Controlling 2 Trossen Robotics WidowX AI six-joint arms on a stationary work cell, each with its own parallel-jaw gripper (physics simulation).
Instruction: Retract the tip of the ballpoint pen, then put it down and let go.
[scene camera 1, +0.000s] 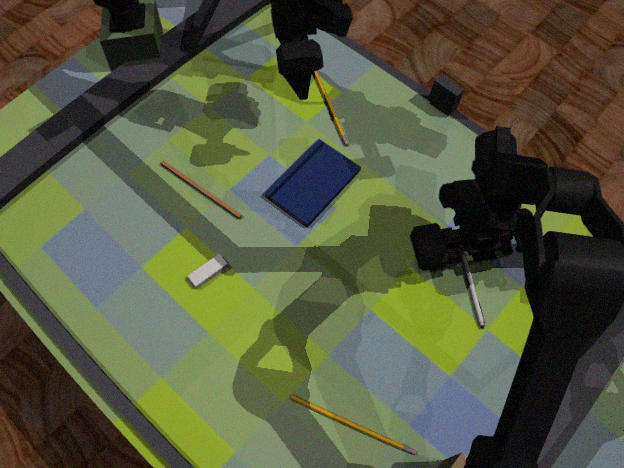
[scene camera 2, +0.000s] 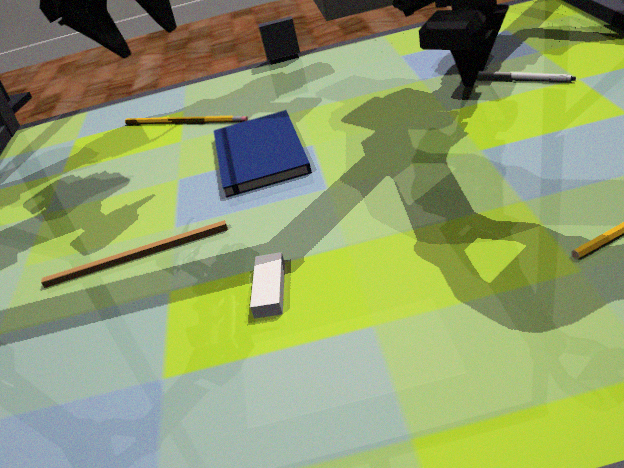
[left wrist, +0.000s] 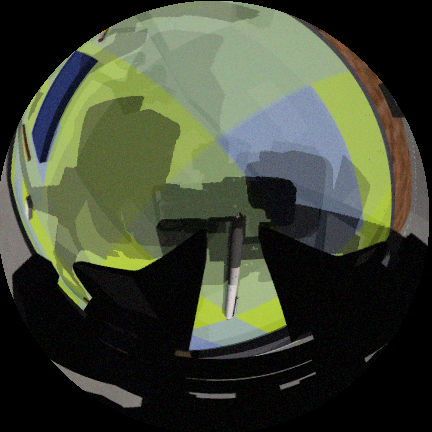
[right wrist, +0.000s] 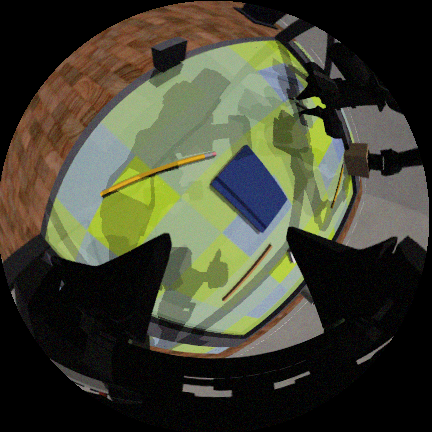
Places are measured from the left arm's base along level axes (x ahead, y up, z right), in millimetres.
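Pixels of known places: left gripper, fingertip midpoint: (scene camera 1: 462, 260) (scene camera 2: 473, 78) (left wrist: 233, 233) (right wrist: 298, 105); right gripper, fingertip midpoint: (scene camera 1: 301, 83) (scene camera 2: 149, 44) (right wrist: 230, 236); left arm's base, link origin: (right wrist: 368, 160); right arm's base, link origin: (scene camera 1: 127, 18).
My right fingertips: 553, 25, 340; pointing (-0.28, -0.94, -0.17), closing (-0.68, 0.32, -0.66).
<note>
For each thing: its middle in the pictures, then the offset to it from my right fingertips, as dx, dy, dz.
- pen, body centre: (left wrist: 233, 284) (scene camera 2: 515, 76) (scene camera 1: 472, 288) -390, -126, -51
- blue book, body centre: (scene camera 2: 258, 149) (scene camera 1: 313, 181) (right wrist: 254, 191) -82, -123, -65
- brown stick, body centre: (scene camera 2: 135, 253) (scene camera 1: 200, 188) (right wrist: 246, 274) +52, -126, -195
- white eraser, body centre: (scene camera 2: 268, 284) (scene camera 1: 207, 271) (left wrist: 28, 208) -62, -123, -293
- dark block, body centre: (scene camera 2: 279, 38) (scene camera 1: 445, 94) (right wrist: 168, 52) -154, -98, +216
The pen (scene camera 1: 472, 292) (scene camera 2: 539, 77) (left wrist: 232, 280), white at one end and dark grey at the other, lies on the checkered table. My left gripper (scene camera 1: 462, 251) (scene camera 2: 468, 89) (left wrist: 233, 233) is low over its dark end, fingers partly open on either side. In the left wrist view a gap shows between the pen and each fingertip. In the scene views the gripper hides the dark end; whether the writing tip is out is too small to tell. My right gripper (scene camera 2: 149, 41) (right wrist: 230, 236) is open and empty, above the table near a yellow pencil (scene camera 1: 331, 108) (right wrist: 160, 171).
A blue book (scene camera 1: 312, 182) (scene camera 2: 262, 151) (right wrist: 250, 189) lies mid-table. A brown stick (scene camera 1: 201, 189) (scene camera 2: 135, 254) and a white eraser (scene camera 1: 206, 272) (scene camera 2: 267, 284) lie beyond it. Another yellow pencil (scene camera 1: 352, 424) lies at the bottom in scene camera 1. A dark block (scene camera 1: 446, 94) stands at the table's edge.
</note>
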